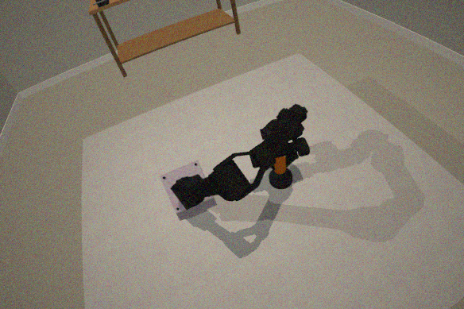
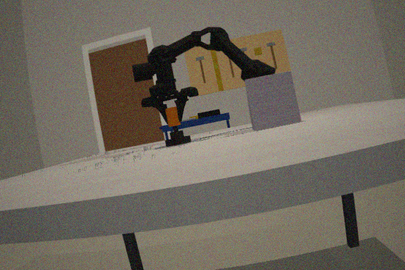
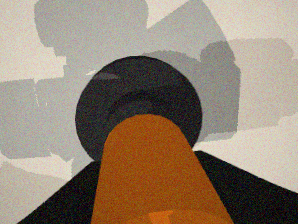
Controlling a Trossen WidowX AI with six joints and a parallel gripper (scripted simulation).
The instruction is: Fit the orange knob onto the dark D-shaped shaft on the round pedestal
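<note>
My gripper tip is now 20 mm below the orange knob. Also, from my gripper tip: round pedestal 40 mm below.
</note>
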